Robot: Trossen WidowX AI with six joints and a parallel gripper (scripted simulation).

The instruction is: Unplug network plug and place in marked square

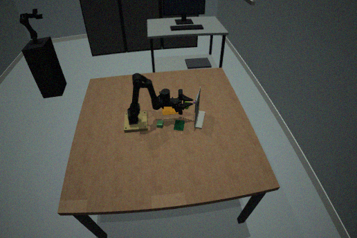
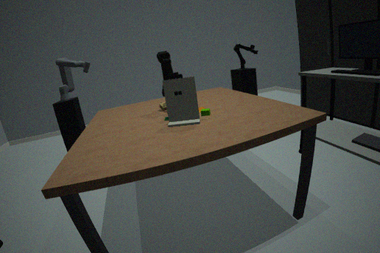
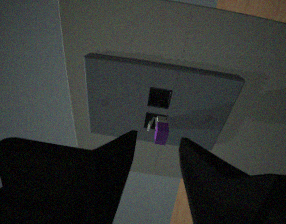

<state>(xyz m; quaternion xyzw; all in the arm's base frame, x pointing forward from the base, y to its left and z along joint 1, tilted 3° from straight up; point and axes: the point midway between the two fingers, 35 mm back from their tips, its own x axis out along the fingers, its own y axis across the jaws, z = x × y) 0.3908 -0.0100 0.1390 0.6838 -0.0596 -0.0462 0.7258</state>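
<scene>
The network plug lies 2 cm ahead of my gripper tip and 1 cm to the right of it. From my gripper tip the other things lie so: grey upright panel (3 cm ahead, 2 cm to the right, 6 cm below); pale green cube (24 cm behind, 2 cm to the right, 15 cm below); bright green cube (2 cm behind, 14 cm to the left, 15 cm below).
</scene>
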